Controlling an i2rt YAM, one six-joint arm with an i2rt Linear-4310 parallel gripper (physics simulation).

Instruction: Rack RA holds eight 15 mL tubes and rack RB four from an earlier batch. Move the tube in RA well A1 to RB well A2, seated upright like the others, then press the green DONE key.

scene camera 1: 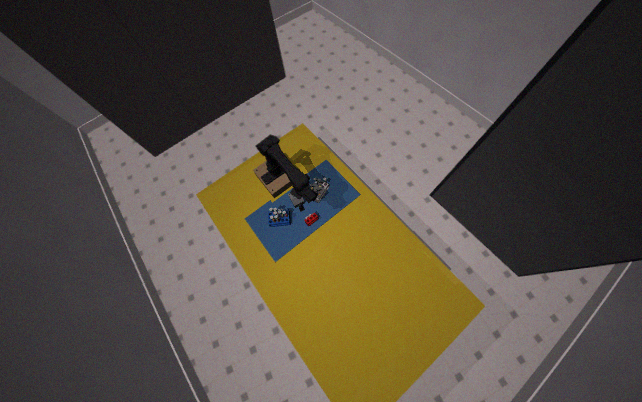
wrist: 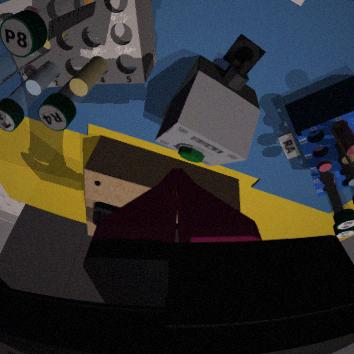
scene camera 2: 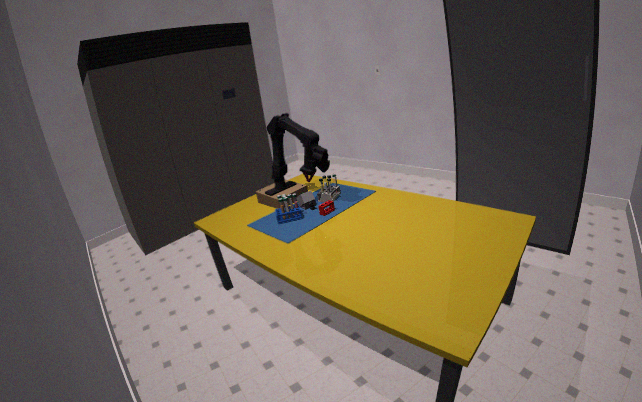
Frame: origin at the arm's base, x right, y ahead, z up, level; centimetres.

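Seen in the pictures: gripper, between the fingertips: (wrist: pixel 176 176) (scene camera 2: pixel 308 181); arm's base, origin of its link: (scene camera 1: pixel 276 172) (scene camera 2: pixel 281 188).
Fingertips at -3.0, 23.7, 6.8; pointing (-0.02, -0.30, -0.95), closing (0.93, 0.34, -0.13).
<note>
Offsets run from my fingertips to a thing's top centre, as dx, dy, dz. "spot": to the spot under its first point. Level surfaces: height alone.
My gripper (wrist: pixel 176 176) (scene camera 2: pixel 309 177) is shut and empty. It hangs over the grey key box {+2.5, -2.2, -5.1} (wrist: pixel 214 112) (scene camera 2: pixel 307 199) (scene camera 1: pixel 296 199), with its tip just short of the green DONE key {+2.2, -4.4, -6.0} (wrist: pixel 190 154) in the wrist view. The grey rack RB {-11.7, +1.9, -8.5} (wrist: pixel 138 38) (scene camera 2: pixel 330 195) (scene camera 1: pixel 320 187) holds several green-capped tubes, among them P8 {spot: -9.8, +5.4, -1.0} (wrist: pixel 22 33) and R4 {spot: -8.1, +1.0, -1.0} (wrist: pixel 56 112). The blue rack RA {+18.3, +2.0, -8.5} (wrist: pixel 317 105) (scene camera 2: pixel 289 214) (scene camera 1: pixel 279 217) holds several tubes; its RA label {spot: +15.6, -3.1, -13.3} (wrist: pixel 289 147) shows at the right of the wrist view.
A red rack (scene camera 1: pixel 311 218) (scene camera 2: pixel 326 207) stands on the blue mat {dz -13.5} (scene camera 1: pixel 282 244) (scene camera 2: pixel 295 229) in front of the key box. The arm's wooden base (scene camera 2: pixel 269 196) (wrist: pixel 116 186) sits behind the mat on the yellow table {dz -13.8} (scene camera 1: pixel 355 281) (scene camera 2: pixel 399 242).
</note>
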